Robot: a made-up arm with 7 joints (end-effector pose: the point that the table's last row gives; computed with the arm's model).
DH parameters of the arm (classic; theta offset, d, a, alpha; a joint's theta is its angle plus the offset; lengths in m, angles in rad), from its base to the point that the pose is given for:
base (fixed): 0 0.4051 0.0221 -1.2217
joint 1: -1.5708 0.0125 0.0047 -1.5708
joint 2: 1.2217 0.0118 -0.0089 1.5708
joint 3: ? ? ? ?
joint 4: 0 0.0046 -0.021 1.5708
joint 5: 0 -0.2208 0.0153 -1.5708
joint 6: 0 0.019 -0.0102 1.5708
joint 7: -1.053 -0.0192 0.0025 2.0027
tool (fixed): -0.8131 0.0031 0 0
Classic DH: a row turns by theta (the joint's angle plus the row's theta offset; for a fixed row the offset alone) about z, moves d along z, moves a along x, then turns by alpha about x.
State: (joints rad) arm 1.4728 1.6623 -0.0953 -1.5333 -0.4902 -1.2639 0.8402
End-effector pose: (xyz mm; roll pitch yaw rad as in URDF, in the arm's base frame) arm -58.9 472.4 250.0 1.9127 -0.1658 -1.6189
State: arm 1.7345 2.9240 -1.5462 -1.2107 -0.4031 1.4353 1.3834
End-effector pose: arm 307.0 481.0 486.3 0.7123 0.4746 1.4738
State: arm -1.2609 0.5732 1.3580 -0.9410 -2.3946 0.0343 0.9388
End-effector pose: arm 505.1 373.1 458.2 -2.5967 -0.5942 0.2035
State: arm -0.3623 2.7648 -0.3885 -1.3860 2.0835 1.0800 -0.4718
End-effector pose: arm 152.3 253.4 881.0 -2.8863 0.4912 -0.0545
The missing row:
joint 3: 1.5708 -0.4013 0.0518 -1.5708
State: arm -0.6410 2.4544 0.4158 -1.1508 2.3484 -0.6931 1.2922
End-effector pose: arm -16.6 240.8 972.5 -1.2749 -0.5152 2.4355
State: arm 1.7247 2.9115 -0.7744 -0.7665 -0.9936 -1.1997 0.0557
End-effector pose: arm 386.5 502.1 352.4 0.9956 -1.0978 -3.0954
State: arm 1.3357 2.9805 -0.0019 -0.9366 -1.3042 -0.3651 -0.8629
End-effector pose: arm 555.8 304.0 367.3 2.2628 -0.3218 0.9642
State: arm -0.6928 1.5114 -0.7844 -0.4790 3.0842 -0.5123 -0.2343
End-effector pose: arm 309.4 591.3 415.2 1.4180 -0.7664 1.8773
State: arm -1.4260 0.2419 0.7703 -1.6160 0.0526 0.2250 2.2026
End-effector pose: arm 472.8 137.5 604.4 -0.6552 -0.2513 1.3112
